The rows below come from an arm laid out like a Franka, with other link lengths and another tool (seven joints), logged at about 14 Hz.
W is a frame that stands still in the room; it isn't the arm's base.
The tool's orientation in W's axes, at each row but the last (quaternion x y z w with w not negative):
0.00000 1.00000 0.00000 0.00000
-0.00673 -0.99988 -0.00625 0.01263
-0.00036 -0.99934 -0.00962 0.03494
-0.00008 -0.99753 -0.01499 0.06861
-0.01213 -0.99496 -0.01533 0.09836
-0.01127 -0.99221 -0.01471 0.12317
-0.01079 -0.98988 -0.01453 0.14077
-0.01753 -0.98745 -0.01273 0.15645
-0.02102 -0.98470 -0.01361 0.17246
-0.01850 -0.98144 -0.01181 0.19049
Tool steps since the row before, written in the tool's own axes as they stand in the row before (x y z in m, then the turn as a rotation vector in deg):
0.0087 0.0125 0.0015 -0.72 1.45 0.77
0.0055 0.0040 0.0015 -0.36 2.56 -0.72
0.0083 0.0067 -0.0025 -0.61 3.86 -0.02
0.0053 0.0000 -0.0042 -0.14 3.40 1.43
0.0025 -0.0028 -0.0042 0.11 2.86 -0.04
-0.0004 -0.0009 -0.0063 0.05 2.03 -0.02
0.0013 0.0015 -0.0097 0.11 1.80 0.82
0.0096 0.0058 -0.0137 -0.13 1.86 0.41
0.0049 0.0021 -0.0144 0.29 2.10 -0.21
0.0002 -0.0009 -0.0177 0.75 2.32 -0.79
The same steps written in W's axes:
-0.0087 0.0125 -0.0015 0.72 1.45 -0.77
-0.0055 0.0041 -0.0013 0.41 2.55 0.74
-0.0081 0.0067 0.0032 0.62 3.86 0.05
-0.0047 -0.0001 0.0049 -0.05 3.44 -1.33
-0.0017 -0.0029 0.0045 -0.02 2.86 0.14
0.0019 -0.0011 0.0060 0.01 2.03 0.09
0.0015 0.0012 0.0097 -0.29 1.83 -0.71
-0.0047 0.0057 0.0161 0.07 1.87 -0.39
0.0004 0.0018 0.0152 -0.10 2.10 0.34
0.0064 -0.0014 0.0165 -0.31 2.32 1.05

